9 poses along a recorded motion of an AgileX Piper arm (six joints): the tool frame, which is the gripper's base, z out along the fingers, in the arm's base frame.
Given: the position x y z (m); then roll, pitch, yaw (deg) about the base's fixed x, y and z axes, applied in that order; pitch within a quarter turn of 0, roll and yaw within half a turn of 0.
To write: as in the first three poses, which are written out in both.
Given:
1: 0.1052 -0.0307 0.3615 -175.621 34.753 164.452
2: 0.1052 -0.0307 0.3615 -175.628 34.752 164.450
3: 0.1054 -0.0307 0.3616 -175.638 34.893 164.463
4: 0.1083 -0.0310 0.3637 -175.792 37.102 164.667
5: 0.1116 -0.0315 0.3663 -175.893 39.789 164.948
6: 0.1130 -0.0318 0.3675 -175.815 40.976 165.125
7: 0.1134 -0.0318 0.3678 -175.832 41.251 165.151
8: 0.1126 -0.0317 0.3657 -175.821 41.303 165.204
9: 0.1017 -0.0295 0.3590 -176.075 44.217 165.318
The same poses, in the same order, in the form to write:
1: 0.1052 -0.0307 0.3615 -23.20 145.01 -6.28
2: 0.1052 -0.0307 0.3615 -23.19 145.01 -6.27
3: 0.1054 -0.0307 0.3616 -23.13 144.87 -6.22
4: 0.1083 -0.0310 0.3637 -22.29 142.69 -5.54
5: 0.1116 -0.0315 0.3663 -21.45 140.03 -4.91
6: 0.1130 -0.0318 0.3675 -21.24 138.85 -4.80
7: 0.1134 -0.0318 0.3678 -21.16 138.58 -4.74
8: 0.1126 -0.0317 0.3657 -21.11 138.52 -4.74
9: 0.1017 -0.0295 0.3590 -20.30 135.65 -4.02
